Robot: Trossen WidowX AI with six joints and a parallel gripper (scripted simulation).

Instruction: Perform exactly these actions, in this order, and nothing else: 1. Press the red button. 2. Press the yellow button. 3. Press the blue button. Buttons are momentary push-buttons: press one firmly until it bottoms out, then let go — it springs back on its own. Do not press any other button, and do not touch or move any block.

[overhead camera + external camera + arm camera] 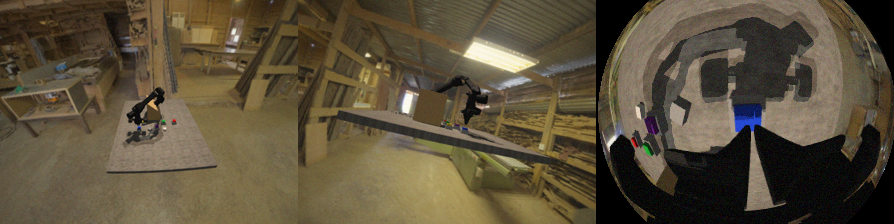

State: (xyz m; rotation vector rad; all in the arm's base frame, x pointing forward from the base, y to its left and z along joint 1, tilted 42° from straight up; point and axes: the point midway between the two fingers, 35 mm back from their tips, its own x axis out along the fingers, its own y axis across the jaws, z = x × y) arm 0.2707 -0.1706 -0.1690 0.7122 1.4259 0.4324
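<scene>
My gripper tip is 3 cm above the blue button. The rest, counted from my gripper tip: yellow button: 9 cm behind, 6 cm to the left, 3 cm below; then purple button: 1 cm ahead, 19 cm to the left, 3 cm below; then grey block: 2 cm ahead, 12 cm to the left, 5 cm below.
</scene>
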